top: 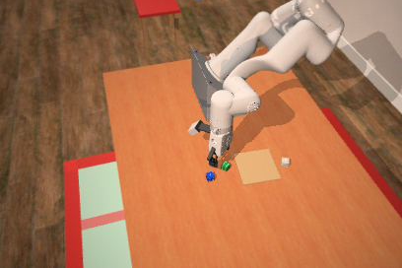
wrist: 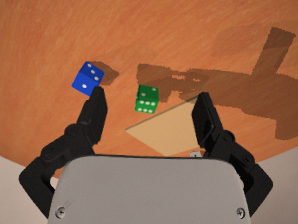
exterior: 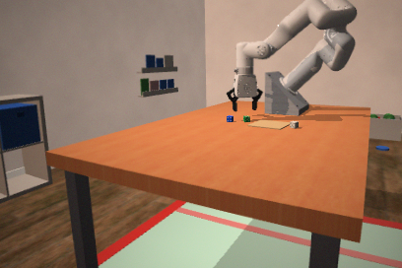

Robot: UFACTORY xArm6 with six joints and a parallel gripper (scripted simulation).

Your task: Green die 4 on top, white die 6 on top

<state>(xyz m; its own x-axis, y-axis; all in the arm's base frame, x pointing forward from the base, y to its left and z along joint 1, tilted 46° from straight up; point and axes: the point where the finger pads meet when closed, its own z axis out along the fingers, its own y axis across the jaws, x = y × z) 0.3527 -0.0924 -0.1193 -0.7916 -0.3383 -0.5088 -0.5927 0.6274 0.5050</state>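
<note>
My gripper is now 3 cm short of the green die, 2 cm to the right of it and 4 cm above it. The rest, counted from my hand: tan mat (6 cm ahead, 12 cm to the left, 5 cm below); blue die (4 cm ahead, 6 cm to the right, 4 cm below); white die (10 cm ahead, 22 cm to the left, 4 cm below).
</note>
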